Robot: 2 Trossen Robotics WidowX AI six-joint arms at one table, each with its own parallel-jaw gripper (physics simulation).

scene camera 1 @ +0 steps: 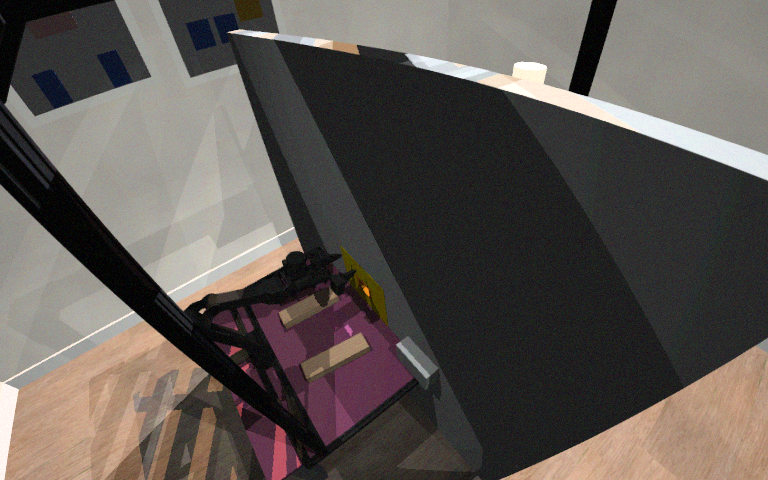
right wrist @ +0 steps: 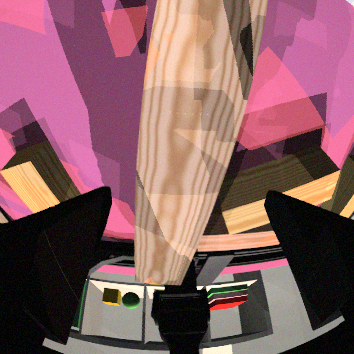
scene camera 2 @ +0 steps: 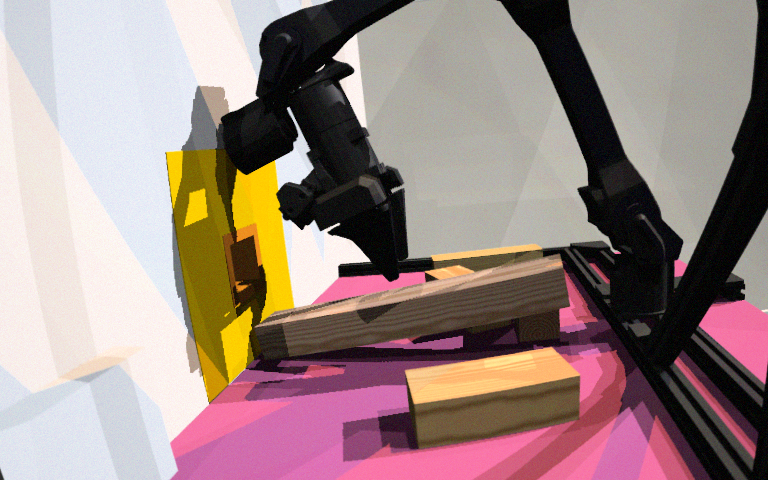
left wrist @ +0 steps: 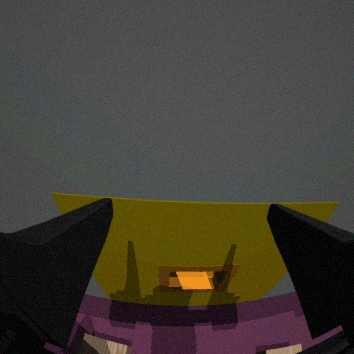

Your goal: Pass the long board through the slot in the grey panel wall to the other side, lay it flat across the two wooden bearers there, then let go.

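The long board point(scene camera 2: 407, 311) point(right wrist: 185, 125) lies tilted, its left end low near the foot of the yellow plate point(scene camera 2: 254, 198) point(scene camera 1: 376, 294) point(left wrist: 190, 225), its right end raised over a wooden block point(scene camera 2: 539, 328). My right gripper point(scene camera 2: 397, 266) point(right wrist: 191, 197) is open and empty above the board. The slot shows as an orange-edged opening in the yellow plate on the grey panel wall point(scene camera 1: 481, 226) point(scene camera 2: 113, 169) point(left wrist: 175, 100). My left gripper point(scene camera 1: 346, 264) point(left wrist: 194, 210) is open and empty at the wall's other side, near two wooden bearers, one nearer the arm point(scene camera 1: 300, 313) and one lower point(scene camera 1: 336, 356).
In scene camera 2, a wooden block point(scene camera 2: 492, 399) lies in front of the board, and others lie behind it. A compartment tray point(right wrist: 110, 322) with small coloured things shows low in the right wrist view. A grey block point(scene camera 1: 417, 359) juts from the wall. Black rails edge the tables.
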